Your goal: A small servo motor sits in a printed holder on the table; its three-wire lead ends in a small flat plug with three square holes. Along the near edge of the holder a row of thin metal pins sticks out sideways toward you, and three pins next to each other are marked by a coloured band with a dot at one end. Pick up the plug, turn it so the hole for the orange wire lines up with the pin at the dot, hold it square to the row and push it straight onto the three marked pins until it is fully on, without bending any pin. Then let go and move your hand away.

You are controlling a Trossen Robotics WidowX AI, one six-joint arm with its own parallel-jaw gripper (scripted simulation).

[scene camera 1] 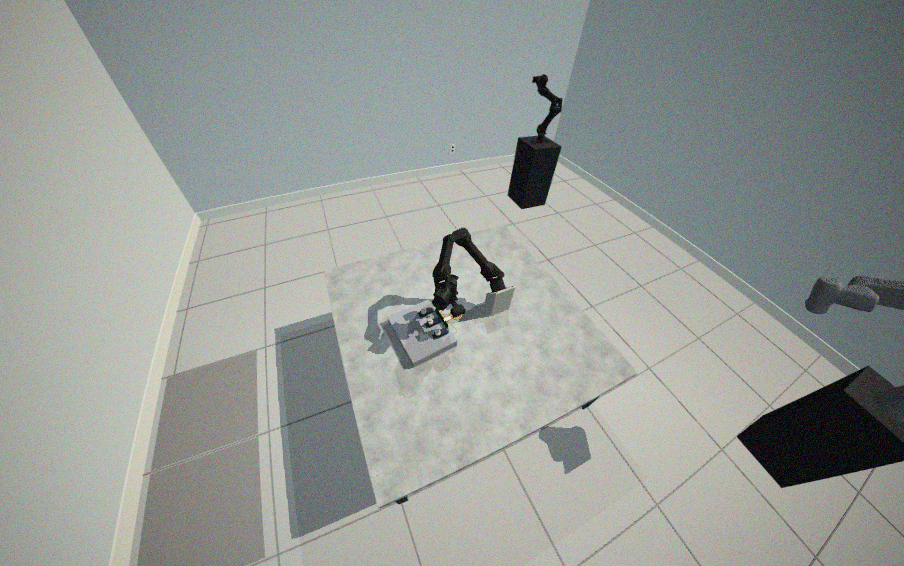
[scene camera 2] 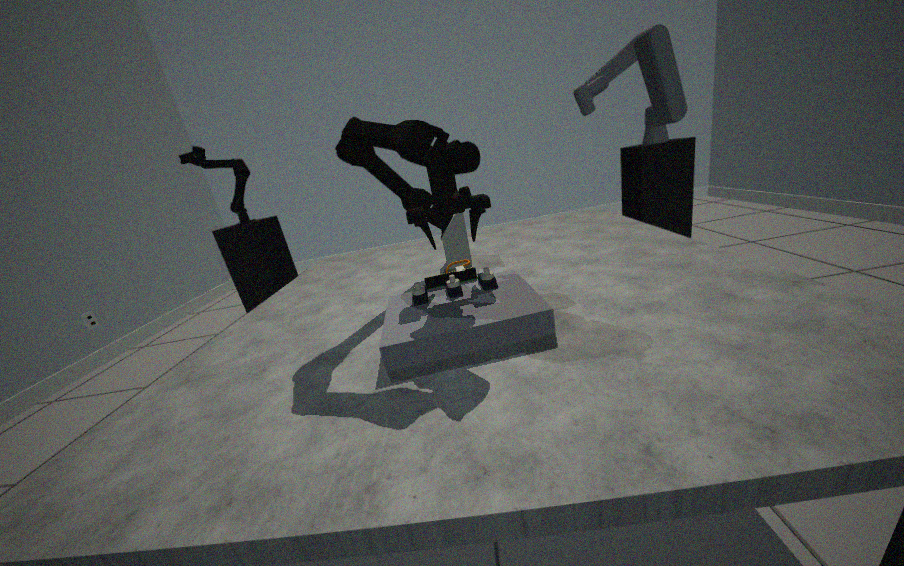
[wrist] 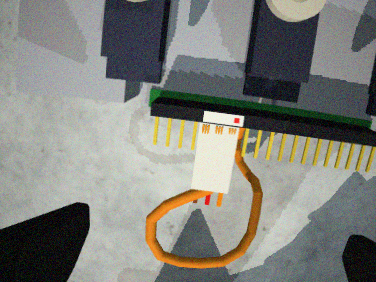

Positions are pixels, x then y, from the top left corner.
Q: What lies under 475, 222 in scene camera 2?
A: My gripper.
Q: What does my gripper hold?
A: Nothing.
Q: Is my gripper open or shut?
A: Open.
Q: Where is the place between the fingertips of my gripper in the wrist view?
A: At 221, 235
